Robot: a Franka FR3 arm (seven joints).
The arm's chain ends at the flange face. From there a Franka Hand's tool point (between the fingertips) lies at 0.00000 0.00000 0.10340 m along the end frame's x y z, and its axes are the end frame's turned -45 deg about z.
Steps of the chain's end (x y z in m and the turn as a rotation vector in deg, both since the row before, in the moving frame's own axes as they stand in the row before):
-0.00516, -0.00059, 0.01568, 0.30, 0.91, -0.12
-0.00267, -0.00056, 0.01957, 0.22, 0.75, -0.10
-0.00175, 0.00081, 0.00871, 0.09, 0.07, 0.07
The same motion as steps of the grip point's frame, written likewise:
-0.00169, -0.00329, 0.01567, -0.43, 0.86, -0.12
-0.00025, -0.00161, 0.01956, -0.37, 0.69, -0.10
-0.00161, -0.00069, 0.00871, 0.01, 0.11, 0.07

